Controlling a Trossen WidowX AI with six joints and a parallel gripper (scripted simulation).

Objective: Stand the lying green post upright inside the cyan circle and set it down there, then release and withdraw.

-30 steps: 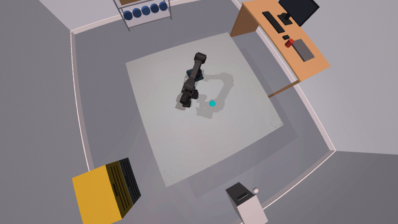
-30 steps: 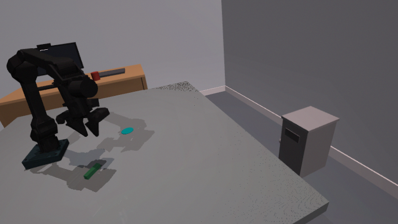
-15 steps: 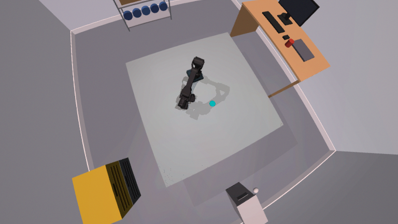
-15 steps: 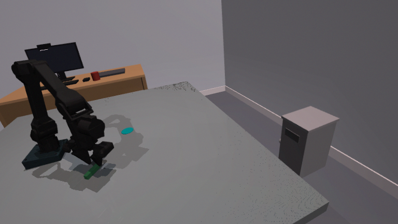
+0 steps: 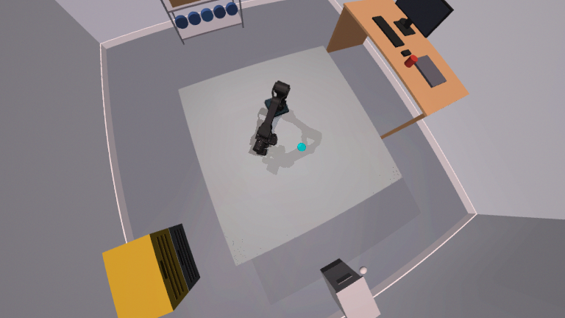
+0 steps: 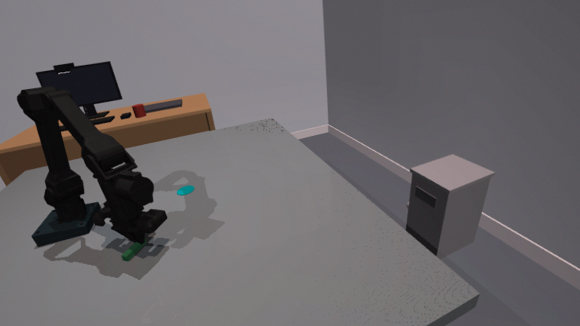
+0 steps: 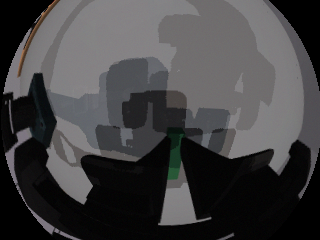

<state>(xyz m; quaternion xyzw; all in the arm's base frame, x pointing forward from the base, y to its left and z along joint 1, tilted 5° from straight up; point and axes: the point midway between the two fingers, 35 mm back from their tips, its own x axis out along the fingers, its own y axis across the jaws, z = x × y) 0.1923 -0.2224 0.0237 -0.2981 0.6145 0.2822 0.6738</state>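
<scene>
My gripper tip is now 22 cm to the right of the cyan circle, 14 cm short of it and 1 cm above it. The rest, counted from my gripper tip: green post: 2 cm to the right, 1 cm behind.
</scene>
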